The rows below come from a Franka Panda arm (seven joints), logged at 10 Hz.
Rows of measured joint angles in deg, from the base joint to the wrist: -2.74 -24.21 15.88 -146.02 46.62 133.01 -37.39; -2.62 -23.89 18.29 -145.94 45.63 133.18 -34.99; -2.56 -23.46 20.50 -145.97 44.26 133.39 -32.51; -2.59 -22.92 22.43 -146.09 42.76 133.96 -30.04; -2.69 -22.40 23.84 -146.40 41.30 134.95 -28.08; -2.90 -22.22 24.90 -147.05 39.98 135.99 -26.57; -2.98 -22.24 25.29 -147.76 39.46 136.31 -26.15; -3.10 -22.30 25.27 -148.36 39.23 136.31 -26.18; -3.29 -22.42 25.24 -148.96 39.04 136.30 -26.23; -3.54 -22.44 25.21 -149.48 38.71 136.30 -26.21; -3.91 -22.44 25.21 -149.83 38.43 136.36 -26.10; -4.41 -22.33 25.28 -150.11 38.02 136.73 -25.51
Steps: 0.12 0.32 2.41 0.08 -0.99 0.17 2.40; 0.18 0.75 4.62 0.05 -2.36 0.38 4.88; 0.15 1.29 6.55 -0.07 -3.86 0.95 7.35; 0.05 1.81 7.96 -0.38 -5.32 1.94 9.31; -0.16 1.99 9.02 -1.03 -6.64 2.98 10.82; -0.24 1.97 9.41 -1.74 -7.16 3.30 11.24; -0.36 1.91 9.39 -2.34 -7.39 3.30 11.21; -0.55 1.79 9.36 -2.94 -7.58 3.29 11.16; -0.80 1.77 9.33 -3.46 -7.91 3.29 11.18; -1.17 1.77 9.33 -3.81 -8.19 3.35 11.29; -1.67 1.88 9.40 -4.09 -8.60 3.72 11.88
